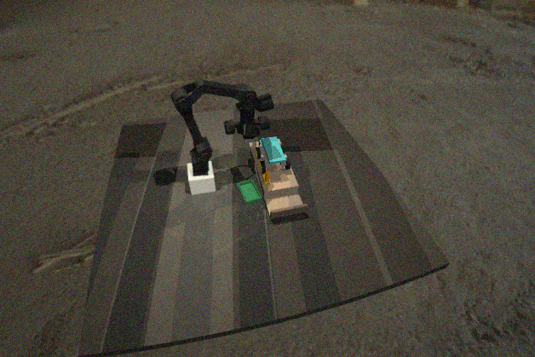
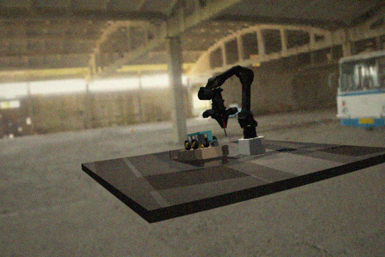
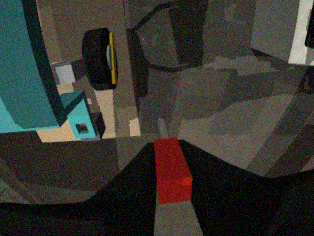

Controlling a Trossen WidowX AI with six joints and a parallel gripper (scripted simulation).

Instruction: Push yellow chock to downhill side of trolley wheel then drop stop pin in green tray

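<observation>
The green tray lies 180 mm to the right of my gripper tip, 180 mm below it and 20 mm behind it. Also, from my gripper tip: red-headed stop pin (right at my gripper tip); then teal trolley (100 mm ahead, 80 mm to the right, 60 mm below); then tan ramp (120 mm below, 100 mm ahead, 80 mm to the right).
</observation>
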